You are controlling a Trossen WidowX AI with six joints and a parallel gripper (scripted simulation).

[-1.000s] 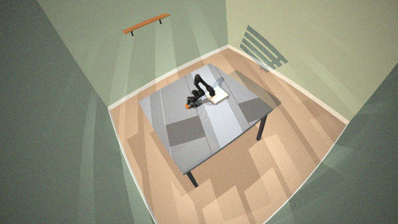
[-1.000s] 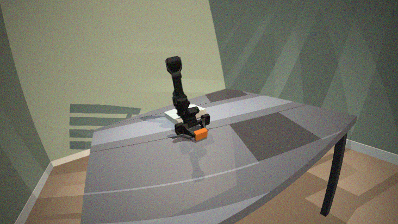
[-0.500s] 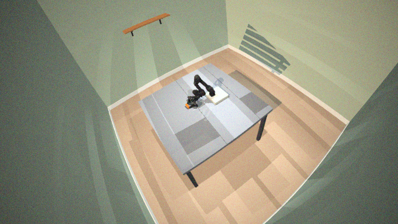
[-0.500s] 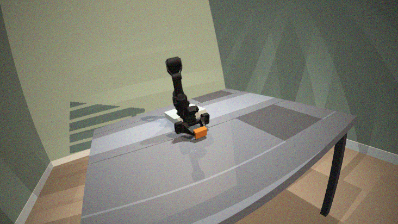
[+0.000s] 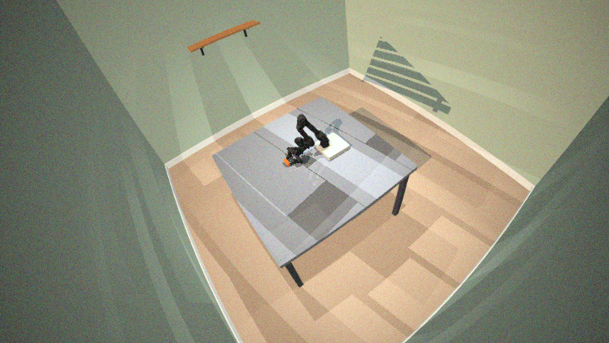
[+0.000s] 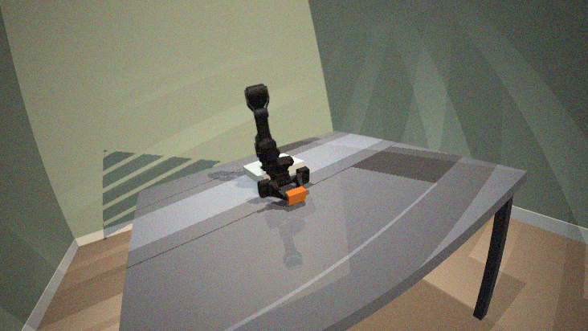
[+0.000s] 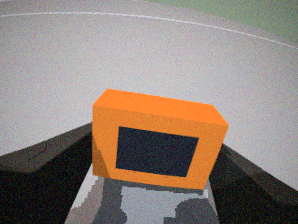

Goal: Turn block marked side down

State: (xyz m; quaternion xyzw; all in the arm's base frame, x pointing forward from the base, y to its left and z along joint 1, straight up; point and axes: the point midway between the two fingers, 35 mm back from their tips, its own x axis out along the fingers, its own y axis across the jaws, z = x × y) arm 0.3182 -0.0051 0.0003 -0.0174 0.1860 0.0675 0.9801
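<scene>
My gripper tip is now 10 mm past the orange block.
</scene>
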